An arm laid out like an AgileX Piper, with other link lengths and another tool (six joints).
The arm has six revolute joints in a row. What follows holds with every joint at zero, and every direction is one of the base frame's.
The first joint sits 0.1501 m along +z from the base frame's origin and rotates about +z.
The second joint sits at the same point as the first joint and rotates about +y.
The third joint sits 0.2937 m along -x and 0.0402 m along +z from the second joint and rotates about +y.
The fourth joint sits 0.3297 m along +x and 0.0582 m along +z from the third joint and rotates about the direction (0.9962, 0, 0.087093).
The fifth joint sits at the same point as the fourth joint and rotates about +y.
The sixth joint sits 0.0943 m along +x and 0.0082 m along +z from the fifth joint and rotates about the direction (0.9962, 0, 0.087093).
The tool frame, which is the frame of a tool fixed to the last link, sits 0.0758 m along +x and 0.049 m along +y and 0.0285 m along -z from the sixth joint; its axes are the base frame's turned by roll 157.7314, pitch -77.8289 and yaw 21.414 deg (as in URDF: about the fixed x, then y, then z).
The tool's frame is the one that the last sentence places.
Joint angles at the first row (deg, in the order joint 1, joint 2, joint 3, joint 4, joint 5, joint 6):
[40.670, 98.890, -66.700, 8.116, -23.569, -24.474]
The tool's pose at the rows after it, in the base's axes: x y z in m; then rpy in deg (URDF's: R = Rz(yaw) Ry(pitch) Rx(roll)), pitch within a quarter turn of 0, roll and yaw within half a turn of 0:
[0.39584, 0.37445, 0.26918, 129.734, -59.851, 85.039]
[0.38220, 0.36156, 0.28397, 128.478, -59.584, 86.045]
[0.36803, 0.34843, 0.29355, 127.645, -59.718, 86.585]
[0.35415, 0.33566, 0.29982, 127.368, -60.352, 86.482]
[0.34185, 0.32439, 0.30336, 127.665, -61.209, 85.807]
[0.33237, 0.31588, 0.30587, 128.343, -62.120, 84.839]
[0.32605, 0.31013, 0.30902, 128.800, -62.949, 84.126]
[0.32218, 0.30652, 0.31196, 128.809, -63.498, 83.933]
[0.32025, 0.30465, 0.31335, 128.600, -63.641, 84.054]
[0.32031, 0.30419, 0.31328, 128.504, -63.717, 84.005]
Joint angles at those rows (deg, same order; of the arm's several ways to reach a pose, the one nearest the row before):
[40.671, 94.386, -64.969, 9.365, -20.917, -26.711]
[40.671, 89.967, -62.421, 10.442, -19.383, -28.448]
[40.670, 85.746, -59.340, 11.416, -18.697, -29.602]
[40.671, 81.747, -56.051, 12.534, -18.572, -30.299]
[40.670, 78.263, -53.007, 13.712, -18.659, -30.684]
[40.670, 75.570, -50.704, 14.778, -18.702, -30.813]
[40.671, 73.656, -49.292, 15.737, -18.666, -30.994]
[40.670, 72.408, -48.511, 16.355, -18.612, -31.204]
[40.672, 71.777, -48.137, 16.636, -18.543, -31.447]
[40.671, 71.716, -48.028, 16.926, -18.704, -31.687]

